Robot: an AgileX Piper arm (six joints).
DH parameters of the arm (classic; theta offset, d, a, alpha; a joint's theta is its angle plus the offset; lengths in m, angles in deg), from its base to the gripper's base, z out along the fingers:
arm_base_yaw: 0 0.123 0 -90
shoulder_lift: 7.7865 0 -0.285 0
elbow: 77.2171 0 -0.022 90
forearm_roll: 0 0.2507 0 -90
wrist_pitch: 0 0 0 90
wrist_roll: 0 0.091 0 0
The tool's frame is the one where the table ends.
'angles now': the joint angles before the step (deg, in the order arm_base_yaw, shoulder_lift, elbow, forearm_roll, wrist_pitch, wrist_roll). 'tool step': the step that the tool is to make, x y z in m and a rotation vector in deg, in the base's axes. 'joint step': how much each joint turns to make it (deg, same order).
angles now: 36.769, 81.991, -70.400, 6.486, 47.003, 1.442
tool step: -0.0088, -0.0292, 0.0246, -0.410, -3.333, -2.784
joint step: -3.215, -5.432, 0.006, -2.278, 2.949, -0.002
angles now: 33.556, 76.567, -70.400, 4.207, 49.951, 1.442
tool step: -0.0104, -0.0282, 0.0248, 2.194, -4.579, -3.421
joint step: -3.955, -5.538, 0.133, -0.082, 0.394, -0.674
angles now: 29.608, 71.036, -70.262, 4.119, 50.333, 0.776
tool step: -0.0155, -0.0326, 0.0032, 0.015, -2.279, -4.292
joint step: -5.182, -6.176, 4.192, -0.124, 0.016, -1.273
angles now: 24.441, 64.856, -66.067, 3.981, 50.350, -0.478
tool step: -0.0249, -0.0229, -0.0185, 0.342, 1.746, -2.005
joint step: -4.117, -6.731, 7.914, 2.801, 0.488, -2.548
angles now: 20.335, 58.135, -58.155, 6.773, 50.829, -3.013
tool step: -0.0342, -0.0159, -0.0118, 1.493, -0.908, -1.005
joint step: -1.929, -8.666, 7.044, 1.813, 0.375, -0.982
